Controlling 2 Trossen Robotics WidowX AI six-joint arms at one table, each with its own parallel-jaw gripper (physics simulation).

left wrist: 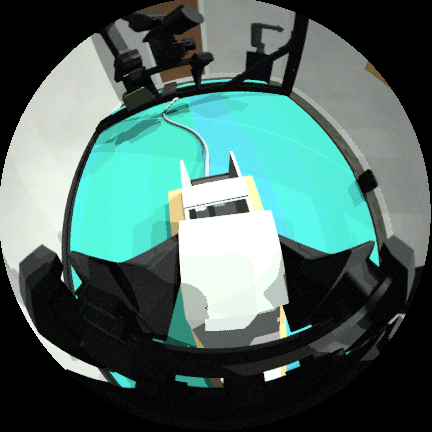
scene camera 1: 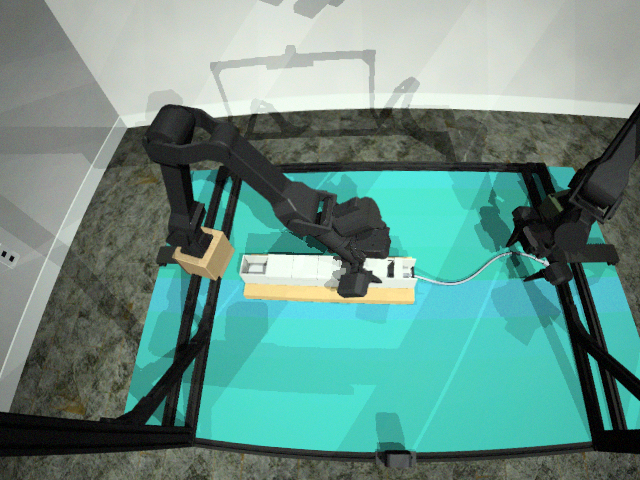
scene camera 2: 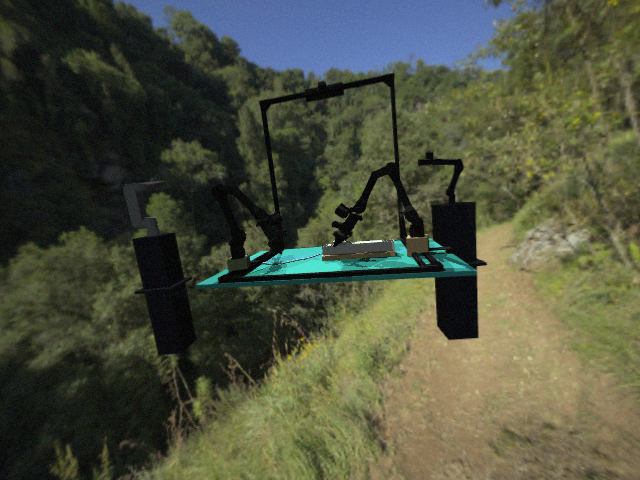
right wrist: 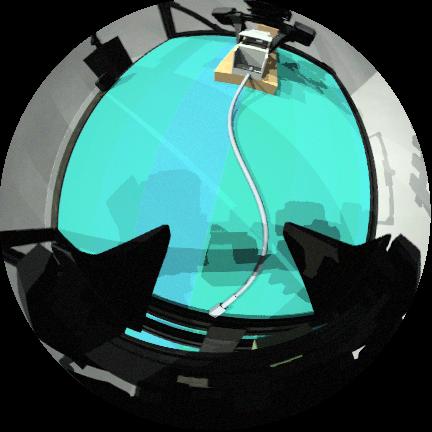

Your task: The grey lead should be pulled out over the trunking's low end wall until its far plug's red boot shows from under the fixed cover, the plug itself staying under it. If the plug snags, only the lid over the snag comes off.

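Places are measured from the left arm's base along level axes (x back, y right, z up), in millimetres.
Where they show: left gripper, fingertip midpoint: [left wrist: 224,235] [scene camera 1: 382,270] [scene camera 2: 335,246]; right gripper, fingertip midpoint: [left wrist: 179,94] [scene camera 1: 515,263] [scene camera 2: 282,252] [right wrist: 228,229]; left arm's base, origin of the base link: [scene camera 1: 196,244] [scene camera 2: 417,236]; right arm's base, origin of the base link: [left wrist: 134,88] [scene camera 2: 238,257].
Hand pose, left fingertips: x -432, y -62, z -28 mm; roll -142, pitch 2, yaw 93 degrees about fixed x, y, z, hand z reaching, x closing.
Things, the pixels of their centre, and the offset from my left fingertips. Level surfaces: height alone.
- white lid, body centre: [left wrist: 231,265] [scene camera 1: 374,264] [right wrist: 256,36] dx +21, dy +4, dz +26 mm
- fixed cover, body centre: [left wrist: 214,191] [right wrist: 252,47] [scene camera 1: 398,268] dx -32, dy -9, dz +9 mm
- turquoise table, its level: dz -66 mm
My left gripper [scene camera 1: 376,266] [left wrist: 224,235] is shut on a white lid [left wrist: 230,270], holding it above the white trunking [scene camera 1: 299,281] by its two sides. An open gap shows between this lid and the fixed cover [left wrist: 215,192] [scene camera 1: 399,268]; dark parts show inside. Other lids [scene camera 1: 279,266] [scene camera 1: 305,266] sit on the trunking farther left. The grey lead [scene camera 1: 454,283] [left wrist: 192,131] [right wrist: 262,210] leaves over the low end wall and curves to its near plug [right wrist: 218,311]. My right gripper [scene camera 1: 517,262] [right wrist: 228,229] is open above the lead's near end, not holding it. No red boot shows.
The trunking stands on a wooden base [scene camera 1: 310,293] [right wrist: 227,75]. Black frame rails [scene camera 1: 372,166] [left wrist: 70,200] border the turquoise table [scene camera 1: 310,413]. A blue strip [right wrist: 170,150] crosses the table. The left arm reaches over the trunking from the left in scene camera 1.
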